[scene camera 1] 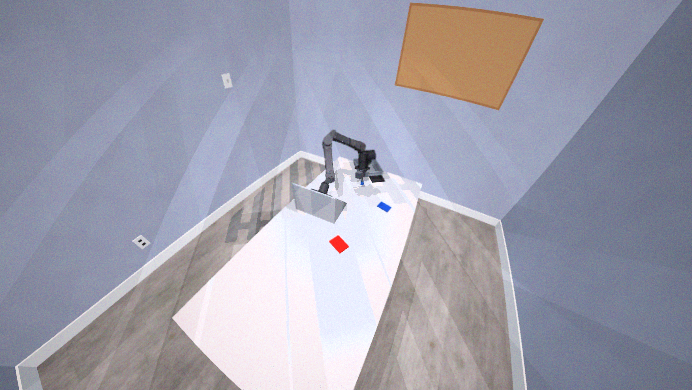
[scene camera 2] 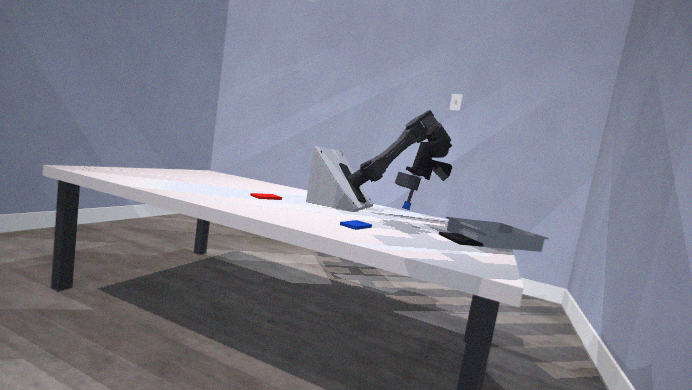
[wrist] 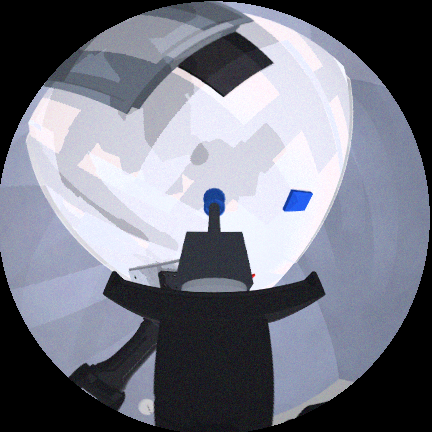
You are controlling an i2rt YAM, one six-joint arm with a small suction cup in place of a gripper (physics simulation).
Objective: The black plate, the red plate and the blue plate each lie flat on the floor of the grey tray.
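Places are measured from the arm's base along level axes (x back, y right, z up), in centimetres.
Pixels of known places: hand, tool point: (scene camera 1: 362, 184) (scene camera 2: 405, 208) (wrist: 213, 197); arm's base, link origin: (scene camera 2: 351, 183).
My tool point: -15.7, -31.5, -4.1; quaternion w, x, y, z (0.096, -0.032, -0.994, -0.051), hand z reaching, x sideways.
For each thing: its top centre in the pictures, then the offset to it from my tool point, as dx, dy, dz. Level surfaces: height alone.
- black plate, top centre: (wrist: 230, 57) (scene camera 2: 460, 237) (scene camera 1: 377, 178) -4.5, -21.1, -4.8
- grey tray, top centre: (scene camera 2: 494, 226) (scene camera 1: 367, 165) +9.6, -29.6, -0.8
- blue plate, top centre: (wrist: 299, 201) (scene camera 2: 356, 223) (scene camera 1: 384, 206) -23.8, +7.5, -4.8
- red plate, top centre: (scene camera 2: 266, 195) (scene camera 1: 338, 243) -13.8, +53.5, -4.7
- white table, surface height: dz -5.8
The black plate (scene camera 1: 376, 178) (scene camera 2: 461, 238) (wrist: 226, 64) lies on the table right beside the wall of the grey tray (scene camera 1: 378, 169) (scene camera 2: 522, 240) (wrist: 107, 86), outside it. The blue plate (scene camera 1: 384, 206) (scene camera 2: 355, 225) (wrist: 298, 200) lies flat on the table between the black plate and the red plate. The red plate (scene camera 1: 339, 244) (scene camera 2: 266, 196) lies flat on the table, farther from the tray; a sliver of it shows in the wrist view. My gripper (scene camera 1: 362, 183) (scene camera 2: 406, 205) (wrist: 214, 200), a blue suction cup, is open and bare, above the table between the arm's base and the tray.
The grey slanted mount (scene camera 1: 317, 205) (scene camera 2: 325, 182) of the arm stands on the white table (scene camera 1: 280, 300) (scene camera 2: 150, 187), between the red plate and the tray. The table's long edge runs near the blue plate.
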